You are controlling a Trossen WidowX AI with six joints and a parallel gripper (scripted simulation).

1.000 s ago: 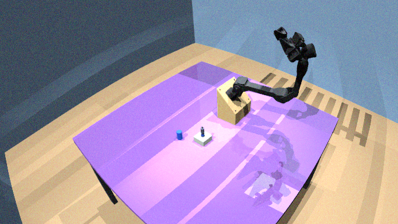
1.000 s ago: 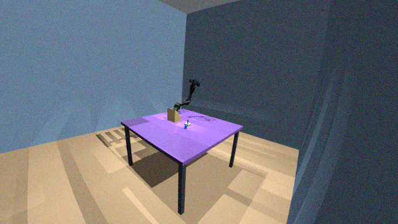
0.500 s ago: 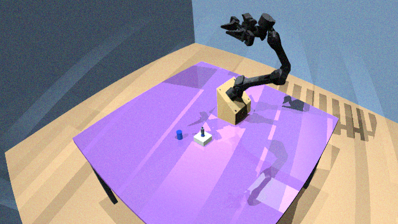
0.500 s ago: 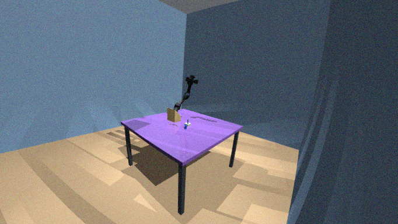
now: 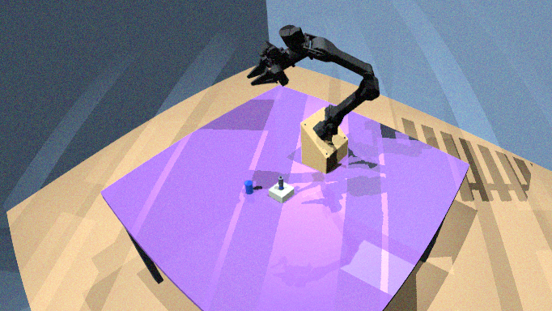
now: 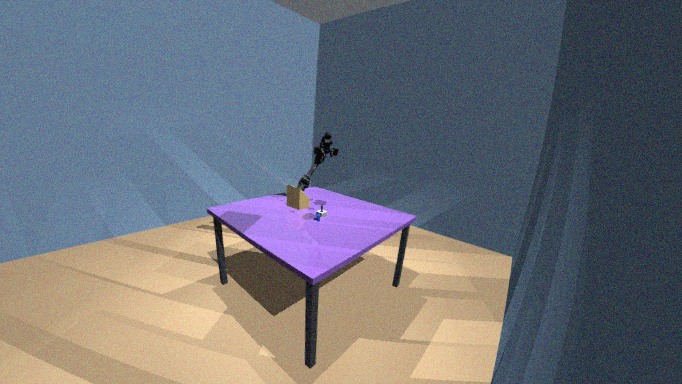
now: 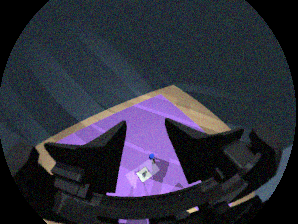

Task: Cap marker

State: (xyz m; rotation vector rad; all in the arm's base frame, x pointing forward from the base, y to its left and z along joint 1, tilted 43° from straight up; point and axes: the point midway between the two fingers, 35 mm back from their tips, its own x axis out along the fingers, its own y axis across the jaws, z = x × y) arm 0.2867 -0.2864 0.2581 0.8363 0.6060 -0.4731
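My gripper tip is 47 cm above the blue marker cap, 7 cm to the left of it and 1 cm past it. Round my gripper tip: holder block: 48 cm below, 7 cm behind, 4 cm to the left.
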